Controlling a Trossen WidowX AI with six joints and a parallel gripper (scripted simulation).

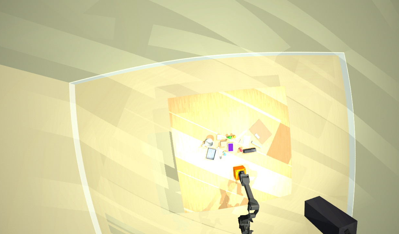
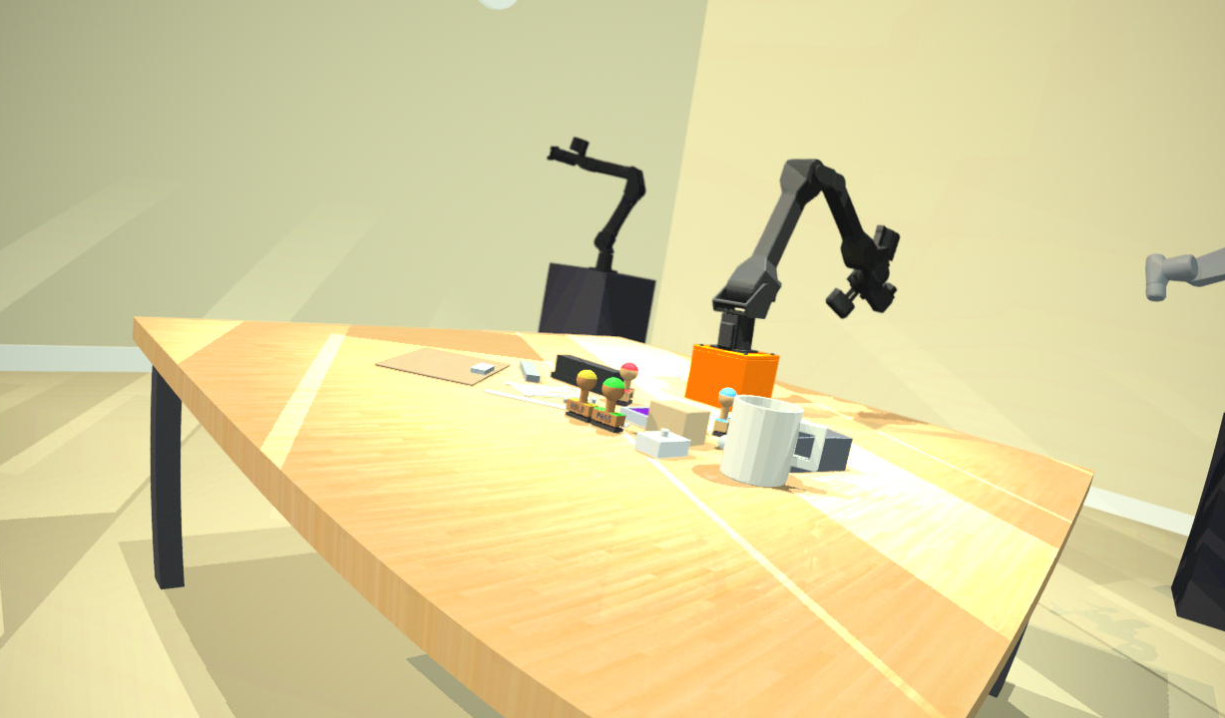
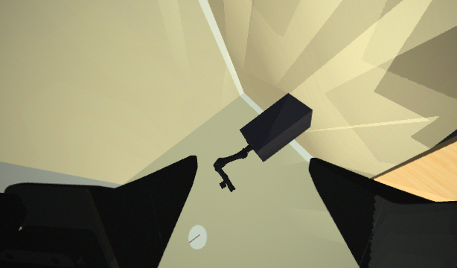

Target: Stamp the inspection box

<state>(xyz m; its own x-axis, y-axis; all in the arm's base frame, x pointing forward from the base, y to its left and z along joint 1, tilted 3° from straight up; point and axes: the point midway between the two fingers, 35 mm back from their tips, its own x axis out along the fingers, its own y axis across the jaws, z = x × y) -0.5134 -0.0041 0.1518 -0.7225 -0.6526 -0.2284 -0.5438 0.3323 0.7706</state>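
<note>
Now: the green-knobbed PASS stamp 920 mm ahead of my gripper tip, 90 mm to the left of it and 220 mm below it. The rest, counted from my gripper tip: marker 750 mm ahead, 210 mm to the left, 230 mm below; then red-knobbed stamp 770 mm ahead, 220 mm below; then blue stamp 760 mm ahead, 170 mm to the left, 220 mm below.
</note>
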